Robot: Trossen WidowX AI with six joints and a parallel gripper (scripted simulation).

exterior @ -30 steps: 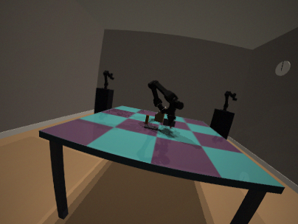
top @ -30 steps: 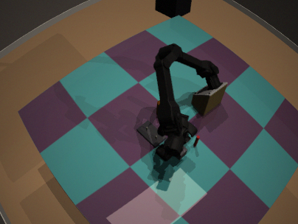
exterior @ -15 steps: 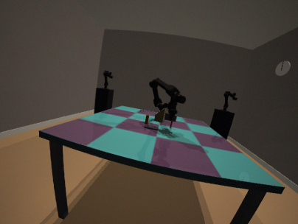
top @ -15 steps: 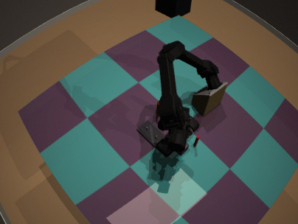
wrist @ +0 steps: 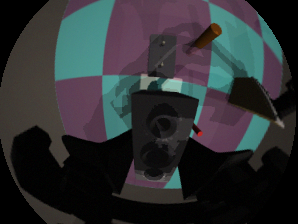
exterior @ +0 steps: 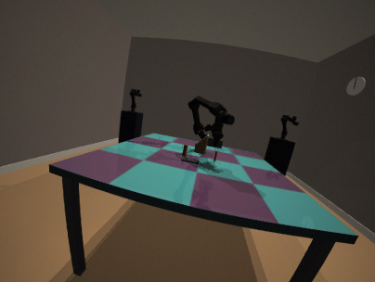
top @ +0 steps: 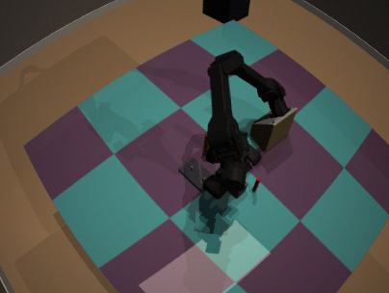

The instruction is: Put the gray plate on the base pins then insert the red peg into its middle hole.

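My gripper tip is now 1 cm past the base, 14 cm to the left of it and 13 cm above it. The rest, counted from my gripper tip: gray plate 3 cm above; then red peg 11 cm behind, 4 cm to the left, 10 cm below; then orange peg-like object 12 cm behind, 19 cm to the right, 10 cm below.
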